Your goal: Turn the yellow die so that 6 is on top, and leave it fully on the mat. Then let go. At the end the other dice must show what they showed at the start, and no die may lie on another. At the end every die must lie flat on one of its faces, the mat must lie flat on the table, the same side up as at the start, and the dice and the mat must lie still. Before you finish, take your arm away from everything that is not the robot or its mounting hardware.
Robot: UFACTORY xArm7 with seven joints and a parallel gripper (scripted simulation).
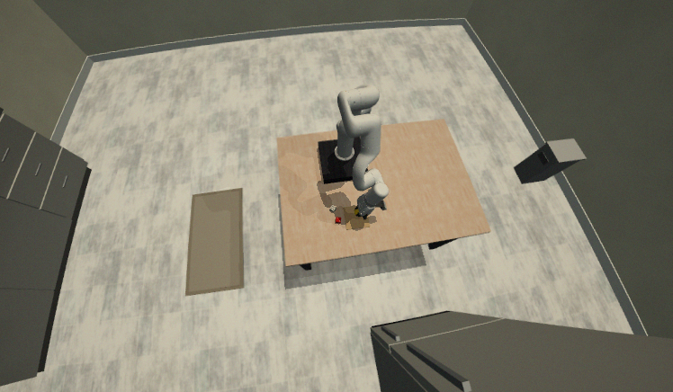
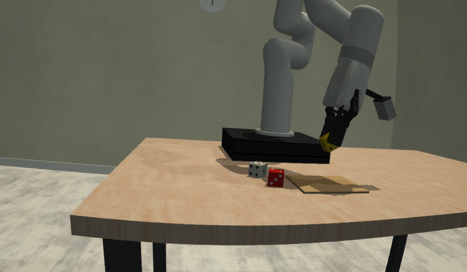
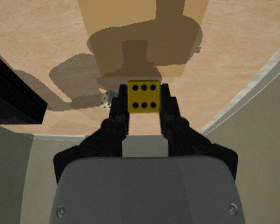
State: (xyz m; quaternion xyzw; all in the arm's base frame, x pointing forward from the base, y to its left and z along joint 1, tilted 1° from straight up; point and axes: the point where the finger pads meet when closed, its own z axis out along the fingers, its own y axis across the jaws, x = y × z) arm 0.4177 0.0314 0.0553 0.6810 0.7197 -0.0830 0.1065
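My gripper is now 10 mm to the left of the yellow die and 20 mm above it. The rest, counted from my hand: white die (60 mm behind, 140 mm to the right, 90 mm below); red die (10 mm ahead, 120 mm to the right, 90 mm below); tan mat (100 mm below).
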